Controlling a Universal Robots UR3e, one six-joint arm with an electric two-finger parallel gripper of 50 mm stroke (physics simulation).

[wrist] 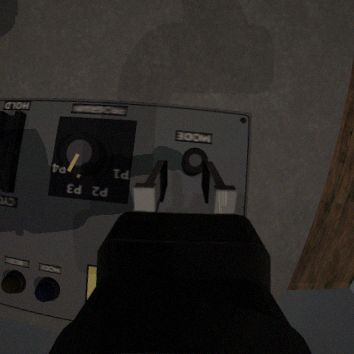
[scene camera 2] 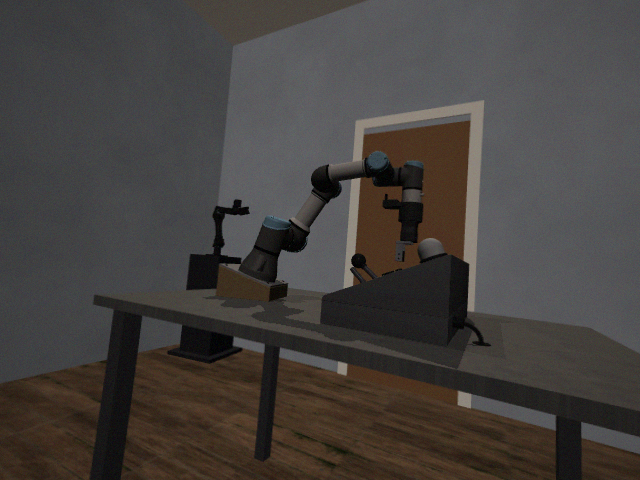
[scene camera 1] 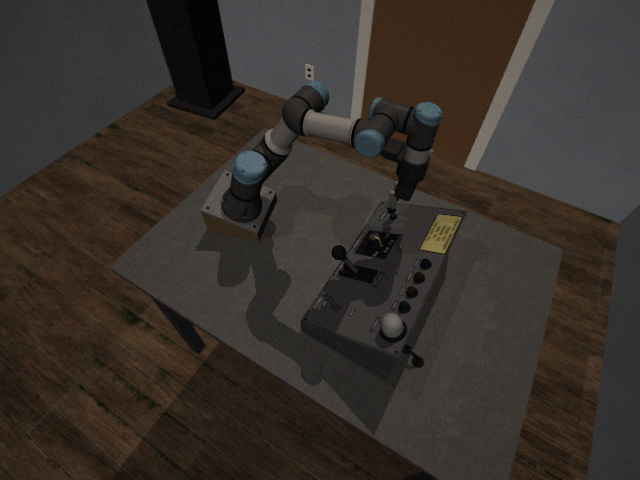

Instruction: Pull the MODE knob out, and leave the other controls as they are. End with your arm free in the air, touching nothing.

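Places are measured from the arm's base along level axes (x back, y right, z up), in centimetres.
Where they show: gripper, fingertip midpoint: (wrist: 184, 172) (scene camera 2: 399, 261) (scene camera 1: 392, 203); arm's base, origin of the base link: (scene camera 2: 256, 275) (scene camera 1: 241, 206).
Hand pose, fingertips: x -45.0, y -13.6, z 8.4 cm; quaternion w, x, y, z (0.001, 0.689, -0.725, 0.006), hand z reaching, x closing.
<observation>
Things, the pixels of their top centre, and the offset from my fingertips. "spot": a spot on its surface instead.
- MODE knob, middle of its top: (wrist: 193, 172) (scene camera 1: 394, 206) dz -2.2, dx -0.6, dy -0.9 cm
- PROGRAM dial, middle of its top: (wrist: 74, 159) (scene camera 1: 376, 235) dz -3.0, dx +0.9, dy +11.0 cm
- ball-topped lever, middle of its top: (scene camera 1: 339, 248) (scene camera 2: 359, 253) dz +0.8, dx +8.0, dy +22.3 cm
- small lever, middle of its top: (scene camera 2: 358, 267) (scene camera 1: 332, 297) dz -2.9, dx +4.8, dy +34.7 cm
- white dome, surface spot: (scene camera 2: 431, 249) (scene camera 1: 389, 334) spot: dz +1.8, dx -11.2, dy +40.2 cm
- yellow label, surface spot: (scene camera 1: 440, 234) spot: dz -0.6, dx -15.6, dy +5.2 cm
The MODE knob (wrist: 194, 160) (scene camera 1: 393, 216) is a small dark round knob near the panel's far corner, below its MODE label (wrist: 194, 137) in the wrist view. It does not show clearly in scene camera 2. My gripper (wrist: 184, 172) (scene camera 1: 391, 207) (scene camera 2: 399, 257) is partly open and empty, pointing down above the panel near the knob. In the wrist view the right finger's tip overlaps the knob's right edge, and the left finger stands apart from it. I cannot tell the exact height of the fingertips over the knob.
The sloped control box (scene camera 1: 356, 338) (scene camera 2: 387, 310) also bears the PROGRAM dial (wrist: 79, 152), a ball-topped lever (scene camera 1: 339, 252) (scene camera 2: 358, 260), a small lever (scene camera 1: 331, 302), a row of coloured lamps including a blue one (scene camera 1: 425, 264), a white dome (scene camera 1: 391, 326) (scene camera 2: 431, 249) and a yellow label (scene camera 1: 440, 234).
</observation>
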